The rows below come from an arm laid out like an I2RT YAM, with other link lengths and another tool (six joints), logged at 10 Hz.
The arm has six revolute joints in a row. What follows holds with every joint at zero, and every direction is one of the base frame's. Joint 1 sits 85.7 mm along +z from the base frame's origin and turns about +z. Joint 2 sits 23.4 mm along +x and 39.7 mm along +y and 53.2 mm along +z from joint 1 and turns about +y. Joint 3 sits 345.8 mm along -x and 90.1 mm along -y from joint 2 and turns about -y. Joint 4 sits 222.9 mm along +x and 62.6 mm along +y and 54.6 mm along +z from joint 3 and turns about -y. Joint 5 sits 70.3 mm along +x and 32.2 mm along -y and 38.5 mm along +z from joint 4 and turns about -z. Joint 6 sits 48.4 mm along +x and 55.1 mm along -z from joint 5 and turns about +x. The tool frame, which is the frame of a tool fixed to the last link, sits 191.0 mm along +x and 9.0 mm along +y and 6.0 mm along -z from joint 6; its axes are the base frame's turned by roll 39.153, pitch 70.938 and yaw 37.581 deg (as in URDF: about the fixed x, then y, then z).
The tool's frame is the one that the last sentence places.
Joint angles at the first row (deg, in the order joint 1, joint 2, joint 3, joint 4, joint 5, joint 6):
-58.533, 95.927, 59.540, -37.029, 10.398, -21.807
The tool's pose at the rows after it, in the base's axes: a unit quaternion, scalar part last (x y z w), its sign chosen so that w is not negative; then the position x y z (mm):
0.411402 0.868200 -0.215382 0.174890 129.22 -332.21 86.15
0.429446 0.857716 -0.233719 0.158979 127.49 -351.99 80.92
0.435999 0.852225 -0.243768 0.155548 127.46 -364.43 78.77
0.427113 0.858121 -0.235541 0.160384 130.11 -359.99 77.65
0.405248 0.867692 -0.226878 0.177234 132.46 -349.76 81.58
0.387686 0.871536 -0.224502 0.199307 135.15 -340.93 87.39
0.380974 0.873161 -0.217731 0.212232 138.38 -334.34 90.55
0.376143 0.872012 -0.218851 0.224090 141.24 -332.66 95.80
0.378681 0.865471 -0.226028 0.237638 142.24 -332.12 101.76
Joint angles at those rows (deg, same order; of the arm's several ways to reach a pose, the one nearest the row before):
-58.709, 99.628, 62.109, -36.545, 11.672, -19.723
-58.839, 103.166, 64.942, -36.463, 14.420, -17.399
-59.145, 104.913, 66.442, -35.940, 15.535, -16.769
-59.106, 104.449, 65.729, -35.598, 14.438, -17.961
-59.150, 101.825, 63.206, -34.244, 12.486, -20.883
-59.142, 98.718, 60.344, -32.250, 10.756, -23.030
-59.151, 97.151, 59.207, -31.829, 9.225, -23.807
-59.064, 95.828, 58.653, -31.333, 8.540, -24.209
-59.018, 94.135, 57.571, -30.166, 8.357, -23.667

